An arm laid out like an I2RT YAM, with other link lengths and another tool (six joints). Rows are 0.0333 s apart.
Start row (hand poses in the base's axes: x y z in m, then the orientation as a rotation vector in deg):
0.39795, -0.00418, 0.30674, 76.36, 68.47, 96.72
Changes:
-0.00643, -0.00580, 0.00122, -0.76, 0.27, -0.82
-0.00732, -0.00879, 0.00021, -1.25, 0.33, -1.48
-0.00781, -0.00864, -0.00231, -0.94, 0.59, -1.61
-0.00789, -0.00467, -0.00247, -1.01, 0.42, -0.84
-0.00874, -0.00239, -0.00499, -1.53, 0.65, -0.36
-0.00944, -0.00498, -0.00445, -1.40, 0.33, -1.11
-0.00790, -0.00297, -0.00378, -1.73, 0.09, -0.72
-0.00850, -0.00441, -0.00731, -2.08, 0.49, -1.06
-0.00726, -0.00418, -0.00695, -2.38, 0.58, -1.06
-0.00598, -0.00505, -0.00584, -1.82, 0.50, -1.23
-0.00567, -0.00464, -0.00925, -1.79, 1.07, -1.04
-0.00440, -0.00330, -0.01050, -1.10, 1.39, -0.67
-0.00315, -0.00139, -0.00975, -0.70, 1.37, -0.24
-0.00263, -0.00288, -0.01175, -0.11, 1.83, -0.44
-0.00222, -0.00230, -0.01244, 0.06, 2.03, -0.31
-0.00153, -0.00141, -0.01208, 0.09, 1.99, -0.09
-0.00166, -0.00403, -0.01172, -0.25, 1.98, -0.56
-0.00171, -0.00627, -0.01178, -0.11, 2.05, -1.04
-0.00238, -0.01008, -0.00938, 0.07, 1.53, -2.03
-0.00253, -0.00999, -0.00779, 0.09, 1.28, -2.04
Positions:
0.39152, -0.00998, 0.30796, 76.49, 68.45, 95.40
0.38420, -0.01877, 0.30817, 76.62, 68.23, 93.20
0.37639, -0.02741, 0.30586, 77.22, 67.83, 91.03
0.36850, -0.03208, 0.30339, 77.30, 68.02, 89.43
0.35976, -0.03447, 0.29840, 77.05, 69.07, 87.64
0.35032, -0.03945, 0.29395, 76.89, 69.19, 85.59
0.34242, -0.04242, 0.29017, 76.13, 69.67, 83.68
0.33392, -0.04683, 0.28286, 75.62, 70.30, 81.06
0.32666, -0.05101, 0.27591, 74.96, 71.12, 78.16
0.32068, -0.05606, 0.27007, 74.67, 71.42, 75.62
0.31501, -0.06070, 0.26082, 74.76, 72.22, 72.95
0.31061, -0.06400, 0.25032, 75.39, 73.18, 70.91
0.30746, -0.06539, 0.24057, 76.06, 74.27, 69.48
0.30483, -0.06827, 0.22882, 77.59, 75.25, 68.13
0.30261, -0.07057, 0.21638, 79.32, 76.39, 66.87
0.30108, -0.07198, 0.20430, 80.93, 77.67, 65.78
0.29942, -0.07601, 0.19258, 82.53, 78.67, 64.08
0.29771, -0.08228, 0.18080, 84.52, 79.23, 62.12
0.29533, -0.09236, 0.17142, 86.77, 78.47, 59.98
0.29280, -0.10235, 0.16363, 88.83, 77.50, 57.98

